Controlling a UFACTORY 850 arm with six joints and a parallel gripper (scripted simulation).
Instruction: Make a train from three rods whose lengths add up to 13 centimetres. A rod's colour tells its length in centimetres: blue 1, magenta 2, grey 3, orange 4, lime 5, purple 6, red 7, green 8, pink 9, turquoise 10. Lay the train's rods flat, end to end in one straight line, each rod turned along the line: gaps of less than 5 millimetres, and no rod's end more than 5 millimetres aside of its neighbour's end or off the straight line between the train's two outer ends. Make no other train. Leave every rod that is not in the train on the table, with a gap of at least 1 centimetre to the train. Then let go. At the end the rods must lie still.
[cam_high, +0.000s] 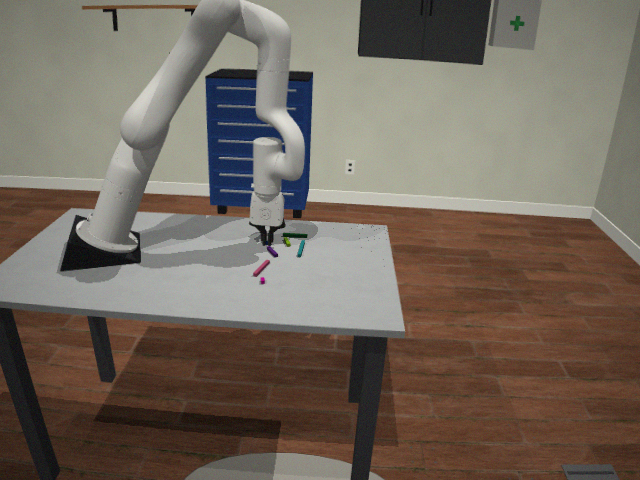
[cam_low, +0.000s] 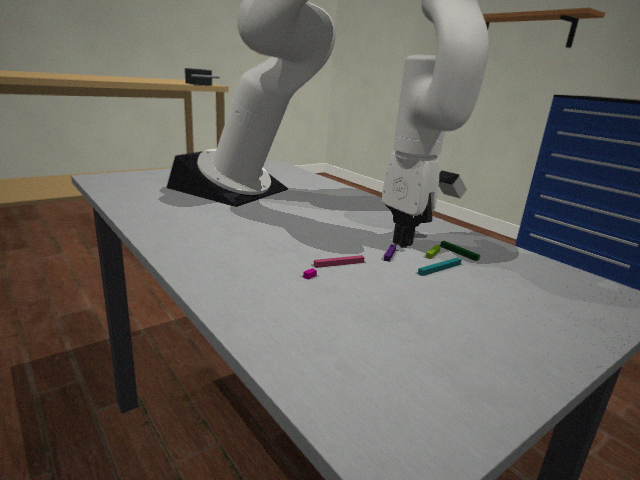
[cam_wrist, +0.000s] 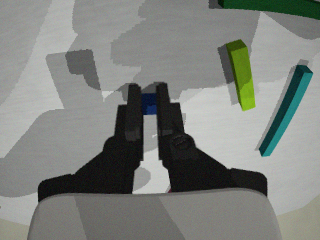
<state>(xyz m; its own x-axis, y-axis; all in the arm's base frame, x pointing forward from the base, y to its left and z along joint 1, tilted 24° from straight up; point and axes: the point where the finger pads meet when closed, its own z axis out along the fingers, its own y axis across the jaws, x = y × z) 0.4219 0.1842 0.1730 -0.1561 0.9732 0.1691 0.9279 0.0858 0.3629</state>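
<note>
The lime rod is 60 mm ahead of my hand, 30 mm to the left of it and 20 mm below it. Also, from my hand: purple rod (50 mm to the right, 40 mm ahead, 20 mm below); then green rod (90 mm to the left, 60 mm ahead, 20 mm below); then blue rod (20 mm below).
</note>
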